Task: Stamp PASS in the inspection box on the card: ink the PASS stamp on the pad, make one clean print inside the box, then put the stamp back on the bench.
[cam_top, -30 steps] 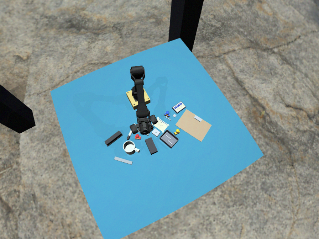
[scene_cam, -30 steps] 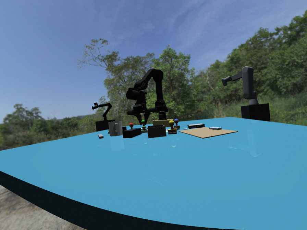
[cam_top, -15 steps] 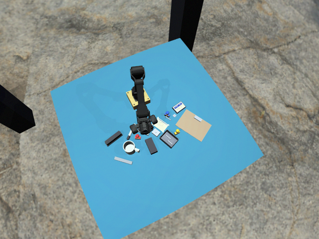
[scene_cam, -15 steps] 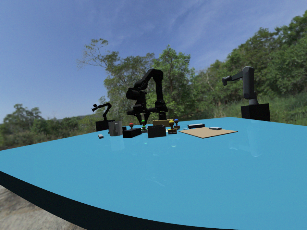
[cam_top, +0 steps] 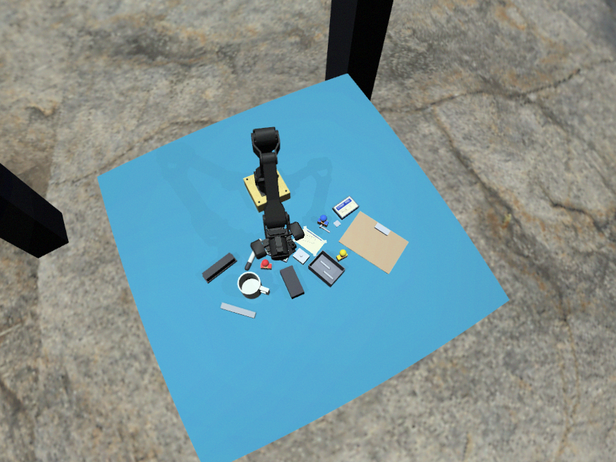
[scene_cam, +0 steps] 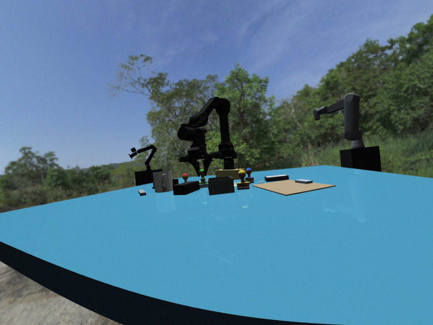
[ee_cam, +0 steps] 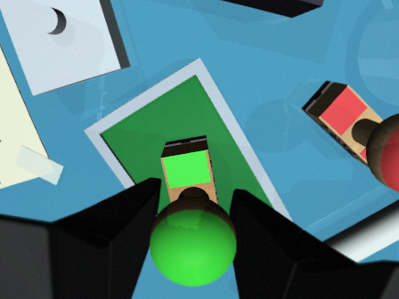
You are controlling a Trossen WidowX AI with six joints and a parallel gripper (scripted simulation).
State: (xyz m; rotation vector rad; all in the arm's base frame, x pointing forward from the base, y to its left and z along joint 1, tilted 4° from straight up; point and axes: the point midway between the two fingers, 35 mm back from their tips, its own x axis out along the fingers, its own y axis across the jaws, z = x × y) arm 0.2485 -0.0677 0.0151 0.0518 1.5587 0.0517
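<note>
My gripper tip is 4 cm above the green ink pad and 1 cm past it. Also, from my gripper tip: green-knobbed stamp: 1 cm below, 1 cm behind; marker: 11 cm to the right, 4 cm below, 3 cm behind; red stamp: 7 cm to the right, 3 cm below, 3 cm ahead.
</note>
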